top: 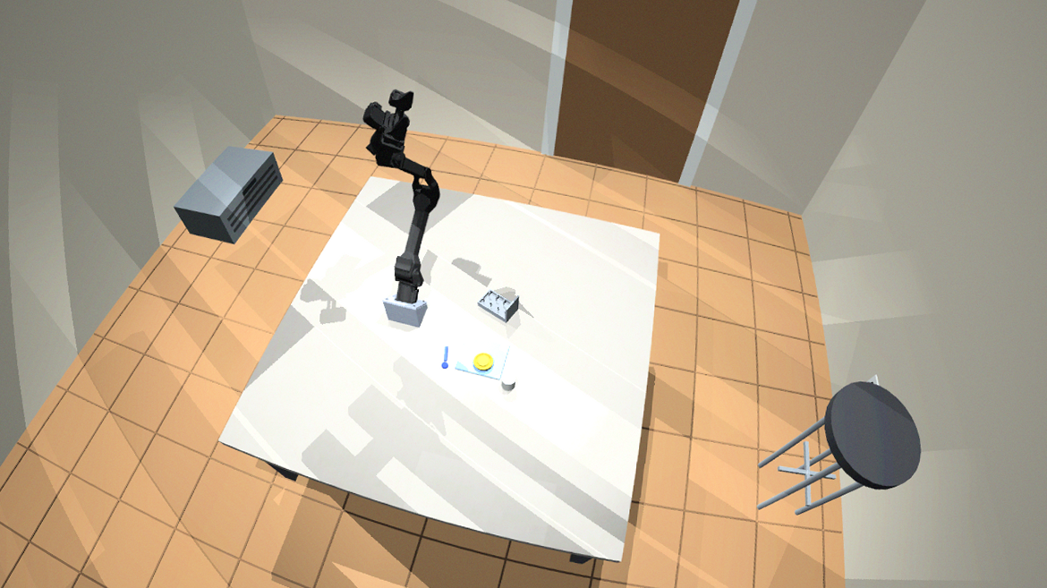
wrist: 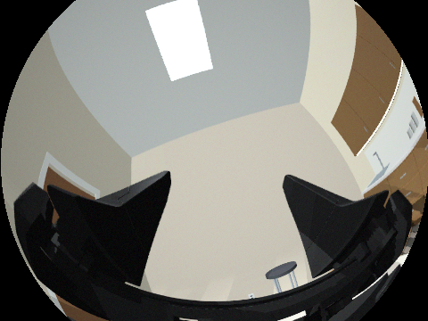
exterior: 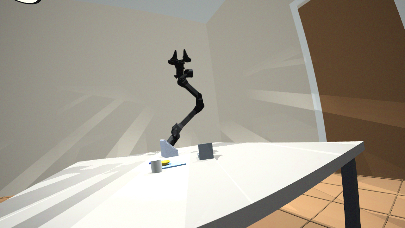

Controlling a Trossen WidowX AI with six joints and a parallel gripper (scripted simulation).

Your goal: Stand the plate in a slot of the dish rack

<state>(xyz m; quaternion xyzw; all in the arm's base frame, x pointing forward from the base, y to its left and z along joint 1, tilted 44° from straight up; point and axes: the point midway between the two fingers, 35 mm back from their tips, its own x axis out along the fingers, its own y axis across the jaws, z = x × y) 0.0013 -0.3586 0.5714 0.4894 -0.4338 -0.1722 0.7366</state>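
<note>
The yellow plate lies 26 cm ahead of my gripper tip, 26 cm to the right of it and 75 cm below it. Round my gripper tip: grey dish rack: 25 cm ahead, 3 cm to the right, 74 cm below; then light blue mat: 25 cm ahead, 24 cm to the right, 76 cm below.
</note>
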